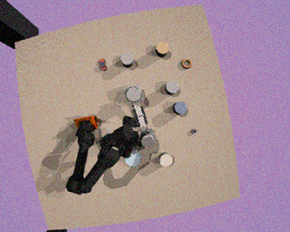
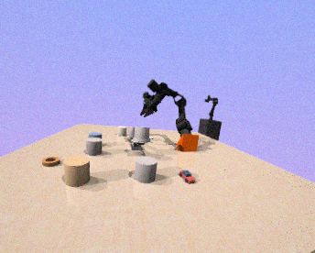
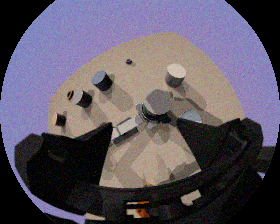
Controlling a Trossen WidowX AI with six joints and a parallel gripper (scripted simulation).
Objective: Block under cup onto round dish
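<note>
The pale bluish block is 130 mm below my gripper tip, 50 mm ahead of it and 40 mm to the right of it. Round my gripper tip: cream cup: 190 mm to the right, 130 mm below, 110 mm ahead; then balance beam: 130 mm below, 90 mm to the left, 30 mm ahead; then round light-blue dish: 170 mm below, 140 mm to the right, 60 mm behind.
</note>
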